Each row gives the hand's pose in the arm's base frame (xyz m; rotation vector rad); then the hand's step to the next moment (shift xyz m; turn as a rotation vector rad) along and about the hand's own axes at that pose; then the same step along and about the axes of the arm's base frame.
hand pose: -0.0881 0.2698 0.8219 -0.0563 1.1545 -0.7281
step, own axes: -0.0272 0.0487 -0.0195 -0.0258 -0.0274 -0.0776
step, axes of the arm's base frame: 0.0020 0.0588 -0.0058 -0.0844 0.0177 -0.0015
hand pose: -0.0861 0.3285 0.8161 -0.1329 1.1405 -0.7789
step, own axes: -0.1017 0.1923 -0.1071 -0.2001 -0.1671 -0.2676
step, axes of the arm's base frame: -0.0168 0.2343 -0.0601 -0.3475 0.0763 0.1140
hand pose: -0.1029 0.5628 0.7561 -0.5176 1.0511 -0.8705
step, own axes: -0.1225 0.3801 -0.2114 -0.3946 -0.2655 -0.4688
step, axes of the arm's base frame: -0.0793 0.3240 -0.3048 -0.6086 0.1854 0.2029
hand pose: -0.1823 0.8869 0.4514 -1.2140 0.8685 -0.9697
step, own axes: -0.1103 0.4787 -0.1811 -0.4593 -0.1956 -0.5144
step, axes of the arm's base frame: -0.1440 0.0786 -0.4972 -0.6646 0.2357 0.1289
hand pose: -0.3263 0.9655 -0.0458 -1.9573 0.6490 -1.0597
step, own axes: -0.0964 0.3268 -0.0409 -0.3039 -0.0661 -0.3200
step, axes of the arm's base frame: -0.1050 -0.1251 -0.3018 -0.4263 0.1294 0.0258
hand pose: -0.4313 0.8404 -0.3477 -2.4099 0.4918 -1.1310
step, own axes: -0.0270 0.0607 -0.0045 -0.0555 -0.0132 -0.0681
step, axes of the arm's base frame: -0.0279 -0.0392 -0.0460 -0.0853 0.0224 0.0108
